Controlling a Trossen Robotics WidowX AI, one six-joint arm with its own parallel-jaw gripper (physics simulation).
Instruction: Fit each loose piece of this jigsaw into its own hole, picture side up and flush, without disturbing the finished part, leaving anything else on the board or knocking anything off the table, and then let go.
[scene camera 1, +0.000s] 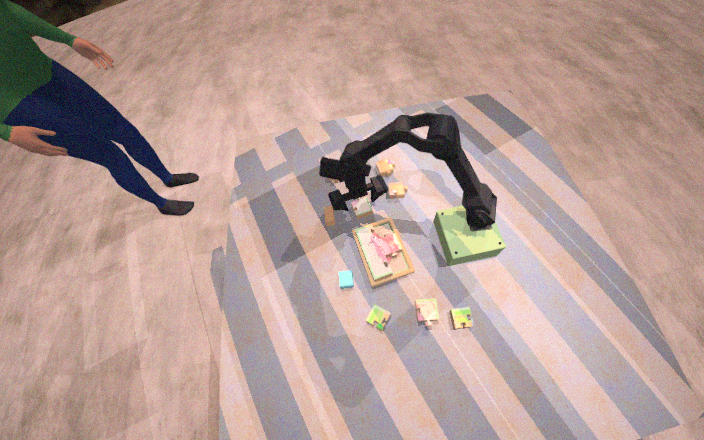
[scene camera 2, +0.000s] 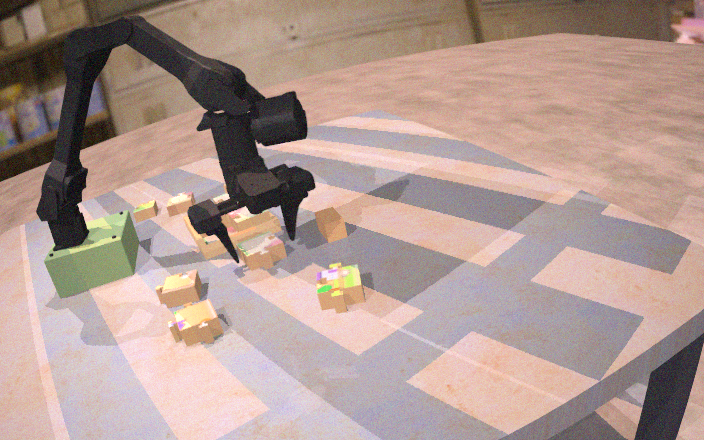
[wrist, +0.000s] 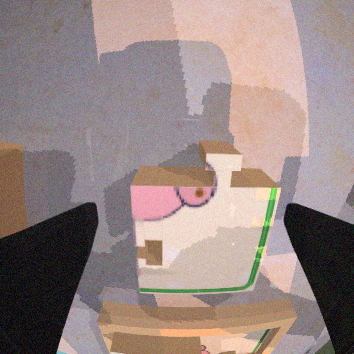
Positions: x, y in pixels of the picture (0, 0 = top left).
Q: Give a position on a jigsaw board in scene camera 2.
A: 273, 225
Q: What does the gripper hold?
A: Nothing.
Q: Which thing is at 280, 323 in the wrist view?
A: A jigsaw board.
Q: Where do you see the gripper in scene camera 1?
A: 359, 205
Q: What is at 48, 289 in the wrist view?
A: The gripper.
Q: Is the gripper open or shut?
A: Open.
